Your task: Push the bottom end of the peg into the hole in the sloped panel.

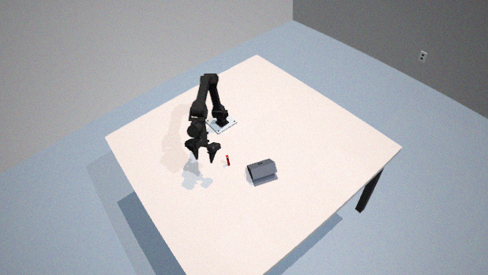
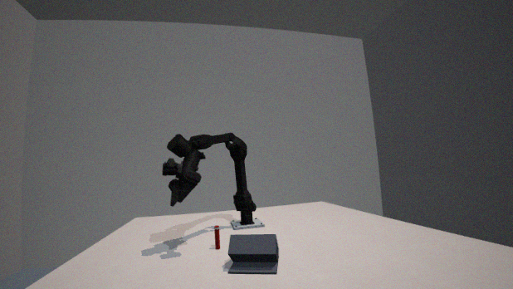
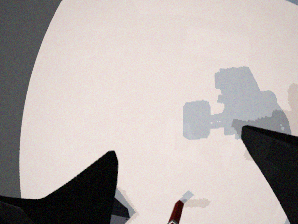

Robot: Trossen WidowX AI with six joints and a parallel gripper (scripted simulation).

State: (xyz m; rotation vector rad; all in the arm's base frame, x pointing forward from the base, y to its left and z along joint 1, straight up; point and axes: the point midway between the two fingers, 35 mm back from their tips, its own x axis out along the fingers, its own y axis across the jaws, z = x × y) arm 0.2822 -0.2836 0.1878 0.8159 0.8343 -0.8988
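Right now my gripper tip is 20 mm past the peg, 140 mm to the right of it and 110 mm above it. From my gripper tip the other things lie so: dark grey sloped panel (150 mm ahead, 240 mm to the left, 140 mm below).
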